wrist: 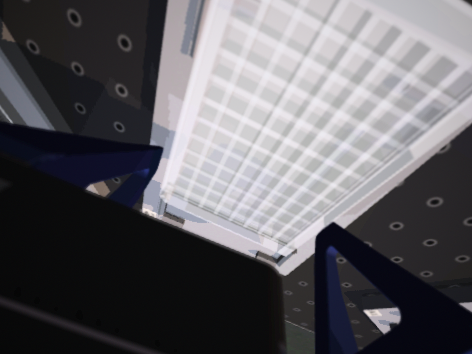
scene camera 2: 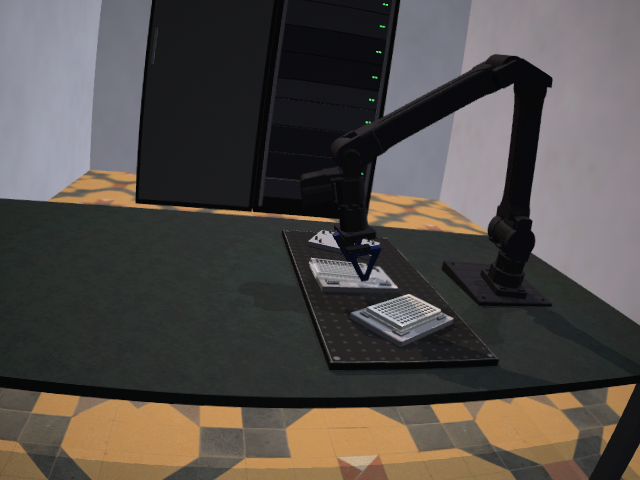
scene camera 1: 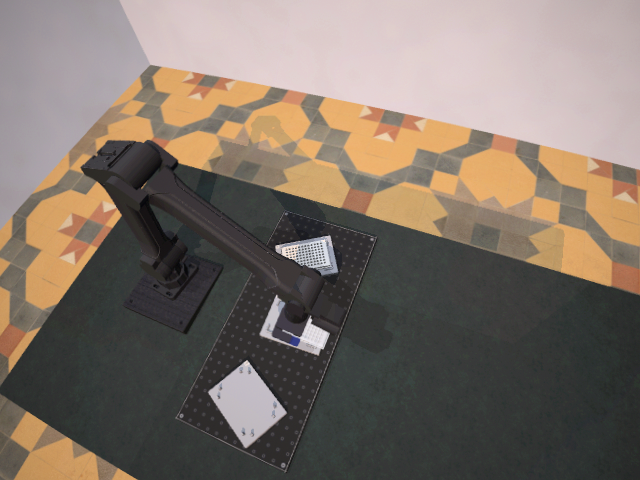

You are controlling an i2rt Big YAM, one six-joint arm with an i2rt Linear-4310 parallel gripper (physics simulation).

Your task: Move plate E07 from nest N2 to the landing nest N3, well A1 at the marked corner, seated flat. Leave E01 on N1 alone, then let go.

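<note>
Plate E07 [scene camera 1: 316, 333] [scene camera 2: 333, 268] [wrist: 280, 125], clear with a white grid, lies on nest N2 [scene camera 1: 267, 329] [wrist: 225, 236], the middle nest. My gripper [scene camera 1: 295, 338] [scene camera 2: 361, 266] [wrist: 244, 195] is open and empty, with blue fingers pointing down low over the arm-side part of N2. In the wrist view the fingertips stand wide apart, near the plate's near end; contact cannot be made out. Landing nest N3 [scene camera 1: 247, 403] [scene camera 2: 321, 239] is a bare white base with small corner posts. Plate E01 [scene camera 1: 310, 254] [scene camera 2: 405, 311] sits on nest N1 [scene camera 1: 332, 269] [scene camera 2: 400, 338].
The three nests stand at different angles on a black perforated board [scene camera 1: 305, 377] [scene camera 2: 372, 352] on the dark green table [scene camera 1: 439, 372] [scene camera 2: 180, 310]. The arm's base plate [scene camera 1: 175, 310] [scene camera 2: 465, 284] is beside the board. A server rack stands beyond the table.
</note>
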